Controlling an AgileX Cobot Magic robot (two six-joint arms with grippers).
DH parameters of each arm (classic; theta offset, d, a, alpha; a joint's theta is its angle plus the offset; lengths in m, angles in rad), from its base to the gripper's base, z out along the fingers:
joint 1: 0 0.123 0 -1.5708
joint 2: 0.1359 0 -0.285 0
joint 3: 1.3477 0 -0.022 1.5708
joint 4: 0 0.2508 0 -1.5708
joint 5: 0 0 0.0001 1.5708
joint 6: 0 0.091 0 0
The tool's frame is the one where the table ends.
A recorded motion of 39 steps. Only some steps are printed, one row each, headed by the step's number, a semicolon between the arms.
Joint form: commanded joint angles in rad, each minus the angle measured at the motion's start. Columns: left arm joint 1, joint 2, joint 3, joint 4, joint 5, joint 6; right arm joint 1, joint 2, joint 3, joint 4, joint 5, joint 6.
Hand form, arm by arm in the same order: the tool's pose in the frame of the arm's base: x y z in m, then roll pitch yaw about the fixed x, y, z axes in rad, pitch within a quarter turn. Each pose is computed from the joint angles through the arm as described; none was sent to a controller.
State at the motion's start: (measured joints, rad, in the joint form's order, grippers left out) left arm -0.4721 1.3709 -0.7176 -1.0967 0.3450 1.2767; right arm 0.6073 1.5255 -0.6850 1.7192 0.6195 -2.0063
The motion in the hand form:
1: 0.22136 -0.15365 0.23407 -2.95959 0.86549 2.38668; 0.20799 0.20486 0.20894 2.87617 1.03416 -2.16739
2: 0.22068 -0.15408 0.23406 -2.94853 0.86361 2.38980; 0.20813 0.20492 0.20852 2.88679 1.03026 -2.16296
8: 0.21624 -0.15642 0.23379 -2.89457 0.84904 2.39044; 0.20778 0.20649 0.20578 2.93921 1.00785 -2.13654
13: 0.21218 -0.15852 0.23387 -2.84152 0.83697 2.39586; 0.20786 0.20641 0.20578 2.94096 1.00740 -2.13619
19: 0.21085 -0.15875 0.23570 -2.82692 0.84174 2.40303; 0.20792 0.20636 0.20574 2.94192 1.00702 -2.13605
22: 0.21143 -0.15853 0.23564 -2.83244 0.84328 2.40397; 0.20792 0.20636 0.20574 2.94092 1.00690 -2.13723
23: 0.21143 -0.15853 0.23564 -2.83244 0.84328 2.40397; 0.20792 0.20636 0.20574 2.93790 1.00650 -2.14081
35: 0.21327 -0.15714 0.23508 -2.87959 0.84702 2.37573; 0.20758 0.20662 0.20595 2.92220 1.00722 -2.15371
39: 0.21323 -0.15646 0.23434 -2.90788 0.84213 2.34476; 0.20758 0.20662 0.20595 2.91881 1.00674 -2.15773
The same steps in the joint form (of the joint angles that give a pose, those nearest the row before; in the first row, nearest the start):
1: -0.0061 0.0024 -0.0050 -0.0290 0.0879 0.0028; 0.0005 0.0005 -0.0130 0.0252 -0.0367 0.0087
2: -0.0061 0.0024 -0.0050 -0.0316 0.0967 0.0028; 0.0029 0.0005 -0.0130 0.0253 -0.0465 0.0087
8: -0.0061 0.0024 -0.0050 -0.0356 0.1520 0.0028; 0.0214 0.0026 -0.0130 0.0252 -0.0972 0.0087
13: -0.0062 0.0024 -0.0050 -0.0434 0.2019 0.0028; 0.0215 0.0024 -0.0130 0.0252 -0.0988 0.0087
19: -0.0061 -0.0037 -0.0050 -0.0504 0.2116 0.0028; 0.0215 0.0024 -0.0130 0.0252 -0.0997 0.0087
22: -0.0061 -0.0034 -0.0050 -0.0505 0.2051 0.0028; 0.0215 0.0024 -0.0130 0.0252 -0.0997 0.0093
23: -0.0061 -0.0034 -0.0050 -0.0505 0.2051 0.0028; 0.0215 0.0024 -0.0130 0.0252 -0.0997 0.0113
35: -0.0061 -0.0034 -0.0050 -0.0328 0.1806 0.0067; 0.0215 0.0024 -0.0130 0.0253 -0.0944 0.0179
39: -0.0061 -0.0034 -0.0050 -0.0111 0.1785 0.0066; 0.0215 0.0024 -0.0130 0.0253 -0.0944 0.0200

